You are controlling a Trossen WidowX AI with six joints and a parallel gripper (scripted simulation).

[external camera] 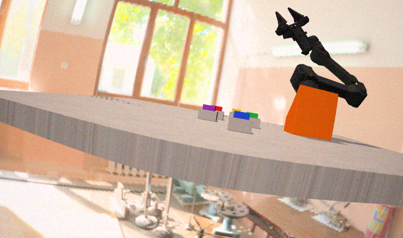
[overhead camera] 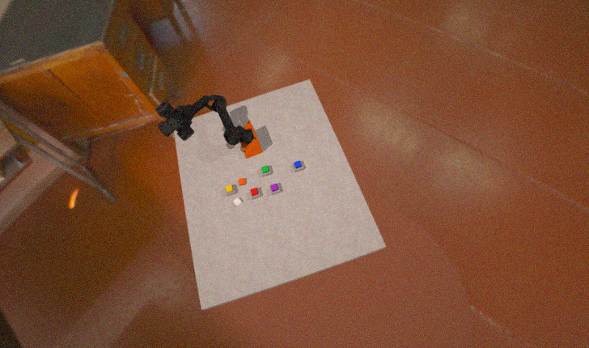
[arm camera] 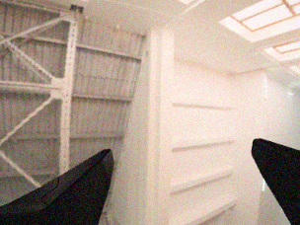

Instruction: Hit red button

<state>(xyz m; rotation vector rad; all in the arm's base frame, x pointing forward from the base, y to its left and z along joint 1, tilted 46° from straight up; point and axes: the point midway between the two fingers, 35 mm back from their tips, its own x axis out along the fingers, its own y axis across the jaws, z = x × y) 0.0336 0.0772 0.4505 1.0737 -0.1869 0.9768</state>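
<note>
Now: the red button 470 mm below my gripper tip, 200 mm to the left of it and 200 mm ahead of it. The rest, counted from my gripper tip: green button (470 mm below, 290 mm to the left, 100 mm ahead); then yellow button (470 mm below, 140 mm ahead, 80 mm to the left); then white block (490 mm below, 220 mm ahead, 100 mm to the left).
</note>
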